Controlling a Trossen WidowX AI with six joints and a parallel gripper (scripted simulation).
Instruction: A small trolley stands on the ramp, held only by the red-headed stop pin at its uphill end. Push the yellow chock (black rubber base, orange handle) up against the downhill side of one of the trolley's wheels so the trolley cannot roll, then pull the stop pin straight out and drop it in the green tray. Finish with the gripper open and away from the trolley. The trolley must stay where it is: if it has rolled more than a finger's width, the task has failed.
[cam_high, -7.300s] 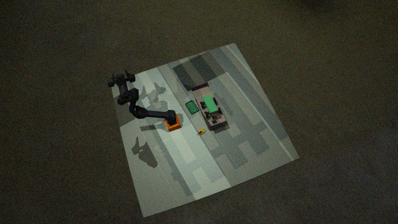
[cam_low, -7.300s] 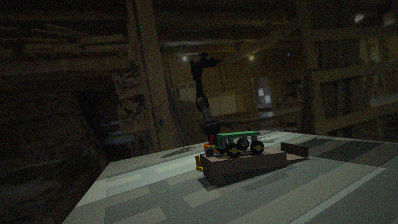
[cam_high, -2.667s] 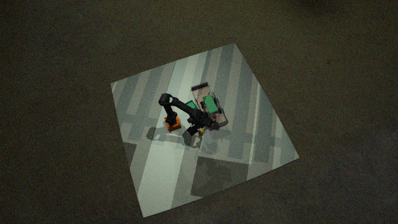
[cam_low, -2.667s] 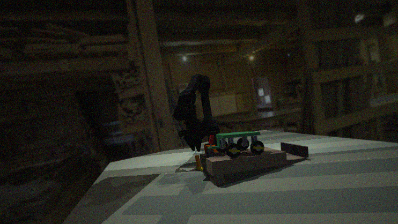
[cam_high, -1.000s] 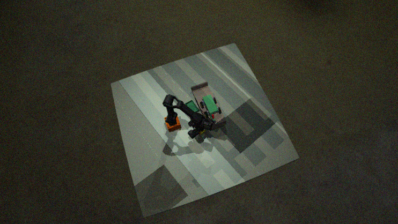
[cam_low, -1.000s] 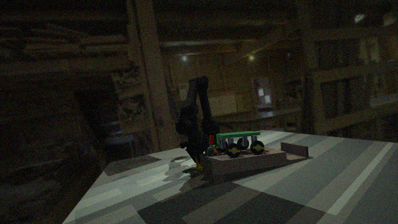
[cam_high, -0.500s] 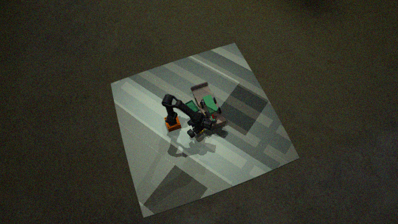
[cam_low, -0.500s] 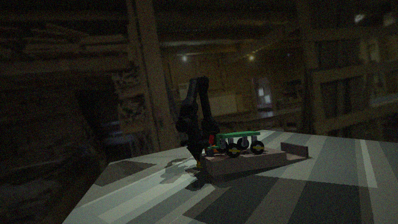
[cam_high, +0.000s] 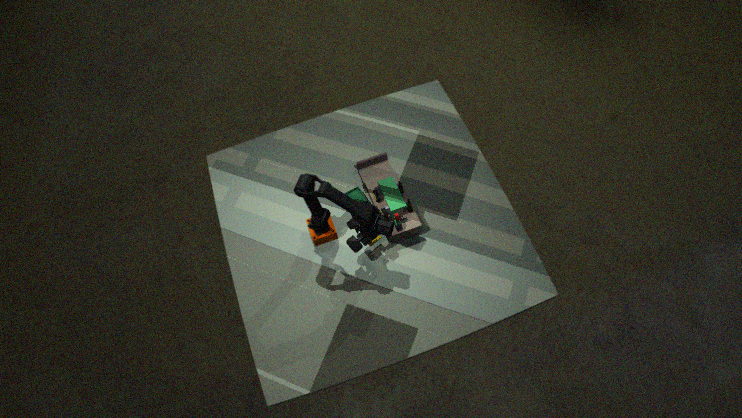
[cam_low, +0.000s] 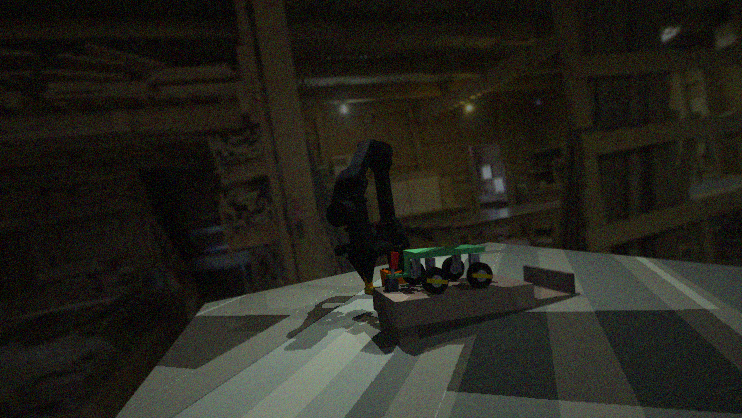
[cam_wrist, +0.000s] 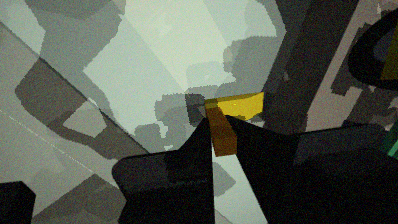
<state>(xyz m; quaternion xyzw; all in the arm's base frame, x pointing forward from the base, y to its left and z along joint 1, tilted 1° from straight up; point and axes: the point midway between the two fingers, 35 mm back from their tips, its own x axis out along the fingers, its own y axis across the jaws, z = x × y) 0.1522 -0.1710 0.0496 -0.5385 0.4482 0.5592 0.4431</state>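
Now: gripper tip 24 cm to the right of the green tray, 9 cm above it and 6 cm short of it. Round my gripper tip: yellow chock (2 cm ahead, 1 cm below); then trolley (17 cm ahead, 11 cm to the left, 3 cm above); then red-headed stop pin (14 cm ahead, 5 cm above, 1 cm to the left).
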